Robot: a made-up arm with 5 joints.
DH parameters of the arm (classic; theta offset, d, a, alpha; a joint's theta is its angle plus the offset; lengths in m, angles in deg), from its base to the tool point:
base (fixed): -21.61 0 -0.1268 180
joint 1: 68.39 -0.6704 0.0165 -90
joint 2: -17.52 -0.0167 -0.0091 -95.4
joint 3: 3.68 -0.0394 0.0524 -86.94
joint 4: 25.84 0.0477 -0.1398 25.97
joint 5: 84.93 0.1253 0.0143 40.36
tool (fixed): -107.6 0.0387 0 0
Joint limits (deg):
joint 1: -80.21..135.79
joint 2: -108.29..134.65
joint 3: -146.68..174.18
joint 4: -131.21..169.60
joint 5: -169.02..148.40
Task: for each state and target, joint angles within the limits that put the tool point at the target. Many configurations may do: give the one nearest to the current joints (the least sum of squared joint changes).
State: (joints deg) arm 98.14 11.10 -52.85 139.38 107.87
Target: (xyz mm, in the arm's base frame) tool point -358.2 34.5 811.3
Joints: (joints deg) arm 87.30 34.86 -54.71 101.86 98.35
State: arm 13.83 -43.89 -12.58 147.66 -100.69
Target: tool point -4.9 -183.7 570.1
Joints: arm 14.59 -17.92 -10.43 93.49 -86.91
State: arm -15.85 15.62 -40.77 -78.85 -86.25
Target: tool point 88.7 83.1 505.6
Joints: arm -41.82 34.00 -32.61 -116.30 -111.18
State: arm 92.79 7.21 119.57 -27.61 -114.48
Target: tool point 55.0 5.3 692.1
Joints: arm 135.79 35.30 103.04 -25.44 -83.53
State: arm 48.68 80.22 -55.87 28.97 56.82
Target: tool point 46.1 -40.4 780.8
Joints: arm 44.80 105.83 -46.72 14.45 45.97
